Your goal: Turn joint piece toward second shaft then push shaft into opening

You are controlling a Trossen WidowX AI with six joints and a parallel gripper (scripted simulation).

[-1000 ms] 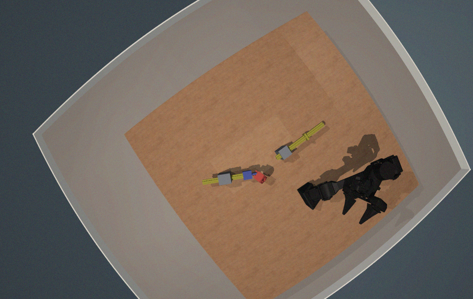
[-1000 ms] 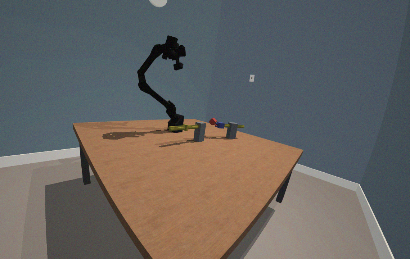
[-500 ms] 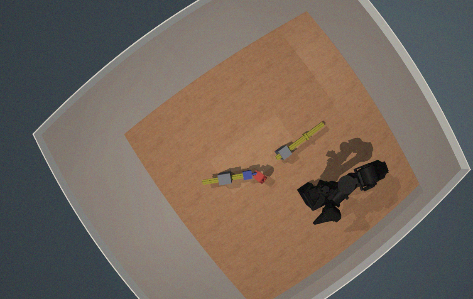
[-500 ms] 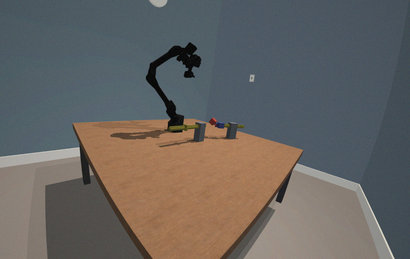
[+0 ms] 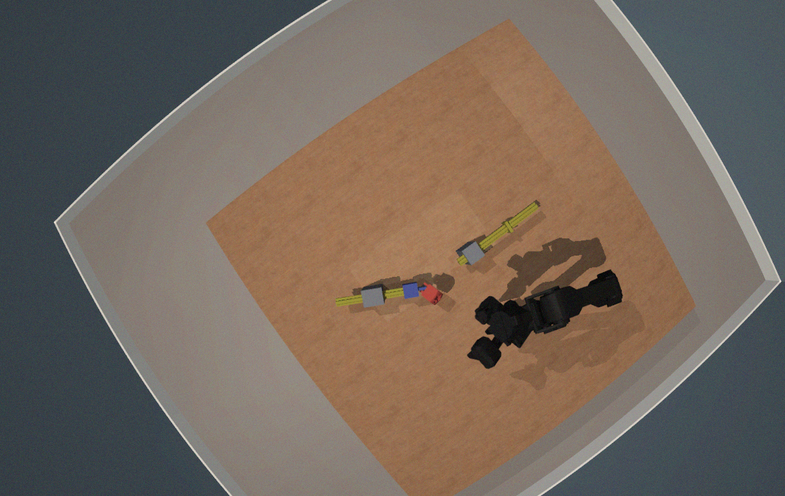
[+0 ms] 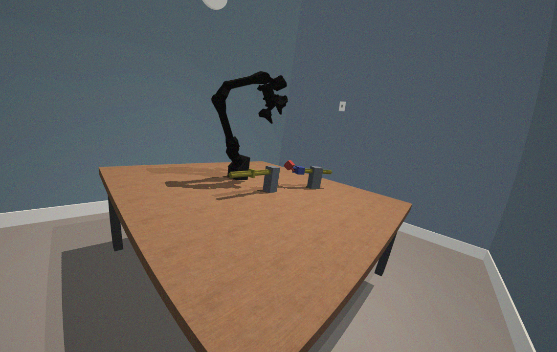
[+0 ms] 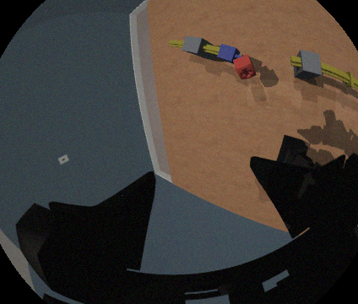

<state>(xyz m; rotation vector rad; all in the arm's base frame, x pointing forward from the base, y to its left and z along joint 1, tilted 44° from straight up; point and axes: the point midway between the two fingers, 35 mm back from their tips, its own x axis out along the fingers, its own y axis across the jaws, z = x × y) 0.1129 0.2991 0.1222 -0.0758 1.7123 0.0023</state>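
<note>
Right now my gripper tip is 130 mm short of the red square joint piece, 20 mm to the right of it and 250 mm above it.
</note>
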